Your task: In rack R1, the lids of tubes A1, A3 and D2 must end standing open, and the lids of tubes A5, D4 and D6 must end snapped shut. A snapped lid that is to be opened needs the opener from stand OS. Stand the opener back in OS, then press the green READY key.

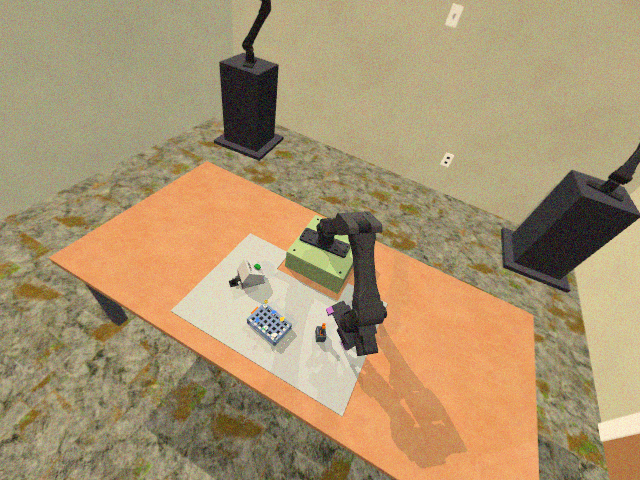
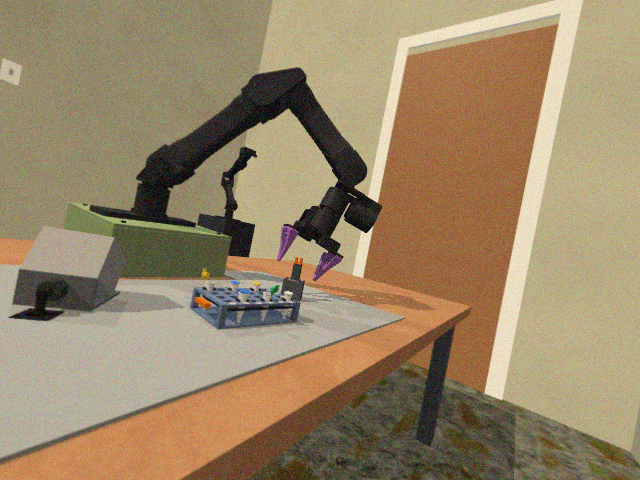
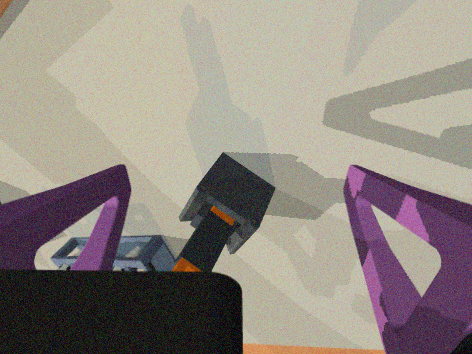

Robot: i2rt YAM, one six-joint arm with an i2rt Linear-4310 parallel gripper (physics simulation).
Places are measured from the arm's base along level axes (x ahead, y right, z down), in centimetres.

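Pixels of known places: gripper, fingertip midpoint: (image 1: 335, 328) (image 2: 296, 271) (image 3: 237, 177); arm's base at its link origin: (image 1: 324, 243) (image 2: 148, 219).
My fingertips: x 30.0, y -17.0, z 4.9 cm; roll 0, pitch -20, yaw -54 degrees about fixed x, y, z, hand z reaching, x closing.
For each thing: its top centre in the pictures, then the offset to it from my fingertips. "pt": a spot on its surface instead. Level surfaces: height alone.
- black opener with orange prongs, top centre: (image 3: 177, 292) (image 2: 299, 257) (image 1: 324, 325) dz -3.4, dx +2.6, dy +3.9 cm
- blue rack R1 at its top centre: (image 3: 93, 317) (image 2: 251, 276) (image 1: 268, 317) dz -0.7, dx +7.0, dy +21.9 cm
- yellow lid at its top centre: (image 2: 207, 271) (image 1: 265, 301) dz -0.3, dx +2.1, dy +25.6 cm
- green lid at its top centre: (image 2: 275, 286) dz -0.3, dx +11.2, dy +21.3 cm
- grey console at a spot on its surface: (image 2: 67, 279) pt dz +1.8, dx -3.3, dy +39.3 cm
- small black fixture at a spot on its surface: (image 2: 51, 290) (image 1: 235, 279) pt dz +2.7, dx -2.4, dy +40.8 cm
- grey mat at its surface level: dz +5.1 cm
- orange piece at a spot on its surface: (image 2: 202, 302) (image 1: 253, 311) pt dz +2.8, dx +5.7, dy +28.5 cm
- orange table at its surface level: dz +5.4 cm
My gripper (image 1: 336, 329) (image 2: 296, 269) (image 3: 237, 177) is open, its purple fingers wide apart above and around the opener's top. The black opener with orange prongs (image 1: 323, 326) (image 2: 297, 270) (image 3: 202, 245) stands upright in the dark stand OS (image 1: 320, 336) (image 2: 293, 289) (image 3: 237, 182), between the fingers but not gripped. The blue rack R1 (image 1: 260, 334) (image 2: 221, 316) (image 3: 157, 250) holds several tubes. A yellow lid (image 1: 266, 301) (image 2: 205, 273) stands up at one corner, and a green lid (image 2: 275, 290) is raised. Other lids are too small to judge. The green READY key (image 1: 257, 266) sits on the grey console (image 1: 251, 277) (image 2: 67, 279).
A small black fixture (image 1: 234, 282) (image 2: 51, 290) stands beside the console. The green base block (image 1: 315, 269) (image 2: 165, 253) carries the arm behind the grey mat (image 1: 206, 304) (image 2: 129, 356). An orange piece (image 1: 254, 310) (image 2: 202, 302) is at the rack's end. The orange table (image 1: 170, 217) (image 2: 310, 384) extends around the mat.
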